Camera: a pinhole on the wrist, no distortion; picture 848 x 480 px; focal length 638.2 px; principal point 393.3 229.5 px. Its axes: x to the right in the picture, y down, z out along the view. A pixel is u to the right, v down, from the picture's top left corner.
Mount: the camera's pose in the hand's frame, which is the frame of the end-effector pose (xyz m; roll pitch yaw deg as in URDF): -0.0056 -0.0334 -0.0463 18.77 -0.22 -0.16
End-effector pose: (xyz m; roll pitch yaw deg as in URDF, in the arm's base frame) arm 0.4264 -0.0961 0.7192 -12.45 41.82 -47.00
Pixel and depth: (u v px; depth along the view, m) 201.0 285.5 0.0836
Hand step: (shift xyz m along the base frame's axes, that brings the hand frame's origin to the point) -0.0275 -0.0357 0.0549
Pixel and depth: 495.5 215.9 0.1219
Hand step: 0.0016 -0.0877 0.0529
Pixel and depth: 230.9 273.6 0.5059
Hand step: 0.0972 -0.1970 0.4399
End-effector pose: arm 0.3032 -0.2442 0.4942 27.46 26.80 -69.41
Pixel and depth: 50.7 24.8 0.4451
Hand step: -0.4542 -0.0065 0.2432
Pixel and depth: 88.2 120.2 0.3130
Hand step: -0.2835 -0.0153 0.1787
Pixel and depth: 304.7 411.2 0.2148
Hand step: -0.1030 -0.0697 0.1379
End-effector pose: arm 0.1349 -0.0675 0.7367 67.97 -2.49 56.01
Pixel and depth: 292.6 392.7 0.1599
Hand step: 0.0875 -0.0970 0.0002
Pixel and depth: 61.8 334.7 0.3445
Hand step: 0.1520 -0.3281 0.0201
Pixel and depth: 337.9 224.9 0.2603
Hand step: 0.1747 -0.1514 -0.0366
